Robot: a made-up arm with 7 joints.
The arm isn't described. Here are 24 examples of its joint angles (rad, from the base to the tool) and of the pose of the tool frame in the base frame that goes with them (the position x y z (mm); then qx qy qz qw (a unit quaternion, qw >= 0)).
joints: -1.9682 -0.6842 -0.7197 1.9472 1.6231 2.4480 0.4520
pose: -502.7 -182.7 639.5 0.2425 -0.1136 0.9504 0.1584
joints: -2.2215 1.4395 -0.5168 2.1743 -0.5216 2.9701 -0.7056
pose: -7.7 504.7 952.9 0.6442 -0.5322 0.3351 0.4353
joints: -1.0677 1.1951 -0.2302 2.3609 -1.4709 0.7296 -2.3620
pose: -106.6 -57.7 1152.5 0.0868 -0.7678 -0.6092 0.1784
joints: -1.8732 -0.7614 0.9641 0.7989 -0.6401 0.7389 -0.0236
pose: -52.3 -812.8 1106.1 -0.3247 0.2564 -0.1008 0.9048
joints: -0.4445 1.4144 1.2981 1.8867 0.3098 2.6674 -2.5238
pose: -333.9 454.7 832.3 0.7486 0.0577 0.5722 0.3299
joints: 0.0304 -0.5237 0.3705 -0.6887 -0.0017 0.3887 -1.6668
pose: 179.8 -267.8 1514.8 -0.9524 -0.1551 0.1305 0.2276
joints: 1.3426 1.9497 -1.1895 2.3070 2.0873 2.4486 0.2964
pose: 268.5 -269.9 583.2 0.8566 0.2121 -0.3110 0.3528
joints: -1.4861 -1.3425 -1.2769 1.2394 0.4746 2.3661 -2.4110
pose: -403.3 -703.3 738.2 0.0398 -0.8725 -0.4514 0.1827
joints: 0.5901 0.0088 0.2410 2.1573 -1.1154 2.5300 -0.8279
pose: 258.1 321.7 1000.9 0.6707 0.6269 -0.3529 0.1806
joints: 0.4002 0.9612 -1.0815 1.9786 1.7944 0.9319 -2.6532
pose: 166.0 -525.5 849.5 -0.6867 -0.3631 0.0593 0.6270
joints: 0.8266 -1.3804 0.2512 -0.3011 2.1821 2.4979 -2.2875
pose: 614.7 592.4 661.7 -0.3583 -0.1770 0.4028 0.8234
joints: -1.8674 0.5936 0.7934 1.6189 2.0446 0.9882 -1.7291
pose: 295.6 -199.8 1080.7 -0.7164 -0.1435 0.0977 0.6758
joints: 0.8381 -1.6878 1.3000 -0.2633 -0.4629 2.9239 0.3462
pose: 701.1 427.2 512.9 -0.0206 -0.6934 -0.1234 0.7096
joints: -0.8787 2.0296 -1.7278 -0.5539 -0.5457 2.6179 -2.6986
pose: -270.7 648.1 312.9 0.9158 0.3885 -0.1009 0.0152
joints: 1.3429 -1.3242 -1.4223 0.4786 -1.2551 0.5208 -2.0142
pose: 472.9 978.3 772.2 0.4364 -0.6917 0.1421 0.5576
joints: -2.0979 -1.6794 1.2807 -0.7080 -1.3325 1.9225 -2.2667
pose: -713.3 -414.4 748.1 0.0238 0.9870 0.1339 0.0862
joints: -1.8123 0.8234 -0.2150 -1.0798 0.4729 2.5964 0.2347
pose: 75.0 709.4 726.2 0.4015 0.4078 -0.4106 0.7099
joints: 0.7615 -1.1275 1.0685 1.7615 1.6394 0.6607 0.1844
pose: -19.9 595.3 477.3 0.5963 0.6264 0.4535 0.2154
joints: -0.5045 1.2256 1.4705 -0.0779 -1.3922 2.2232 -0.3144
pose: -915.7 275.2 730.0 0.3480 0.6087 0.5810 0.4132
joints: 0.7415 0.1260 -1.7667 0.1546 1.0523 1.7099 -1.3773
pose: -108.9 -316.4 1498.3 -0.8293 -0.1691 -0.4470 0.2895
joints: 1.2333 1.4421 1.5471 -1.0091 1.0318 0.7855 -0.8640
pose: 170.2 -943.5 711.5 -0.5224 0.5923 0.3742 0.4862
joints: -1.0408 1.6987 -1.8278 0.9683 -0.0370 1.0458 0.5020
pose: -871.2 523.6 308.2 -0.1382 -0.4762 -0.8637 0.0903
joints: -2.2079 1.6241 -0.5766 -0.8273 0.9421 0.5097 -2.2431
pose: 609.6 715.9 175.6 -0.0327 -0.5017 0.2386 0.8309
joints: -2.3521 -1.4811 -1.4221 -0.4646 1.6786 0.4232 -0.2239
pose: -662.2 -754.4 619.8 -0.0826 0.3063 -0.2559 0.9132
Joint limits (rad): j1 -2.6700..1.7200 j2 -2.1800..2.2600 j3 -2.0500..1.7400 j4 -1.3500..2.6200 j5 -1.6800..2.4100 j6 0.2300..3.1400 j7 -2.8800..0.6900
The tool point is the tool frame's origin. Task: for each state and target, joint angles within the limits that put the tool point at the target. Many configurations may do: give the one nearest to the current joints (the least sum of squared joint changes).
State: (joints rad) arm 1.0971 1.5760 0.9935 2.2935 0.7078 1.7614 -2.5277
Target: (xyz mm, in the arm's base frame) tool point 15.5 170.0 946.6
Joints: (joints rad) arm 0.9266 0.8061 0.7247 2.4766 0.7698 1.5341 -2.5191
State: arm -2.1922 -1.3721 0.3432 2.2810 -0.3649 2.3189 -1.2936
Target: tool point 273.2 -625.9 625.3
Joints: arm -1.5756 -0.9533 0.8236 1.8740 -0.5749 2.2009 -1.3210
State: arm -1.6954 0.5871 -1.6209 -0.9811 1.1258 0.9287 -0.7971
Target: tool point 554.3 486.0 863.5
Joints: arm -1.8932 0.9254 -1.4584 -1.3135 1.0339 0.9886 -0.8025
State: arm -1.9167 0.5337 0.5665 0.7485 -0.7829 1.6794 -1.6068
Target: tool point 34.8 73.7 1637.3
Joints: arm -1.9720 0.1651 0.5060 0.5068 -0.8248 1.0142 -1.8126
